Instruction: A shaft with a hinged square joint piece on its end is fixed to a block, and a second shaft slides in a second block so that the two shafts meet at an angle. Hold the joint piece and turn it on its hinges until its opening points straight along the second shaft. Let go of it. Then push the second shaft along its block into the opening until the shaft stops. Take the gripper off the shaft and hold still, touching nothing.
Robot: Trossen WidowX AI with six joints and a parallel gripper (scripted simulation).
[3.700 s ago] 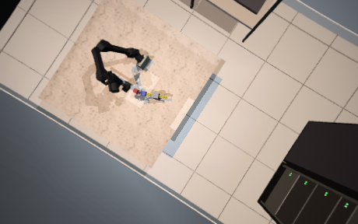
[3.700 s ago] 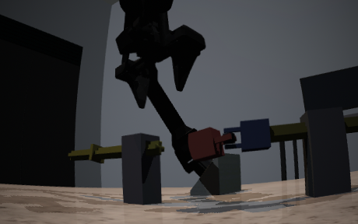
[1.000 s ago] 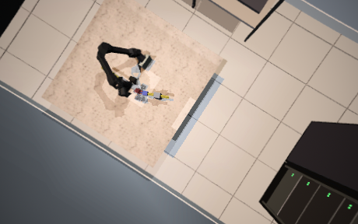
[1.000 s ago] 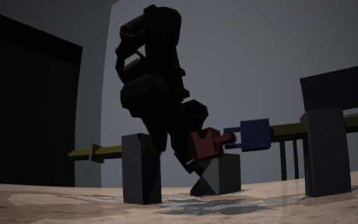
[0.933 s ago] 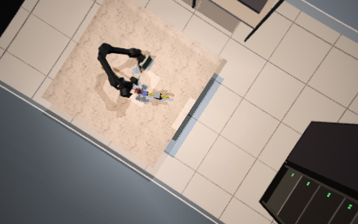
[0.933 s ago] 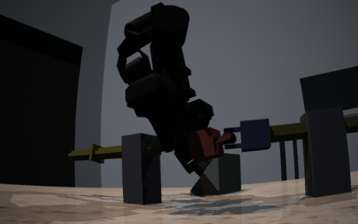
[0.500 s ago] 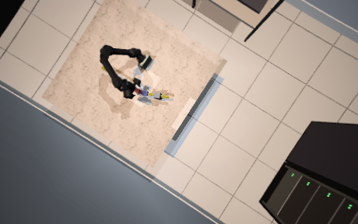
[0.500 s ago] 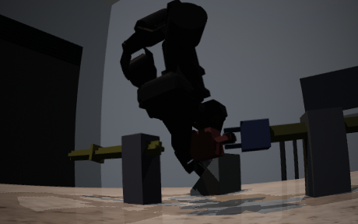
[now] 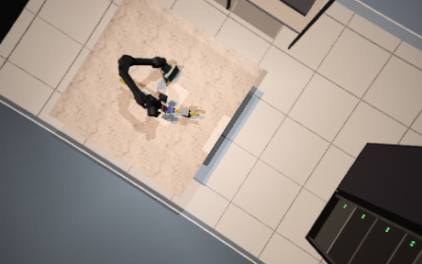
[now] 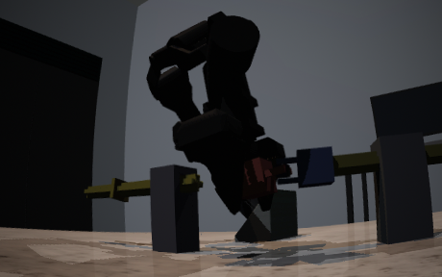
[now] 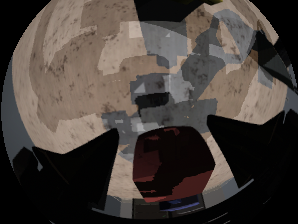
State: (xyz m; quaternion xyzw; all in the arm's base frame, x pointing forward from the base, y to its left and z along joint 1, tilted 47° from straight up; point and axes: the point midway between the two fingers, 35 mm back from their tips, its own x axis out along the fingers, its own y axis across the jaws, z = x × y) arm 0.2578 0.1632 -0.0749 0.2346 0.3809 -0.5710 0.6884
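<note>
The red square joint piece lies 40 mm above my gripper tip and 10 mm to the left of it.
</note>
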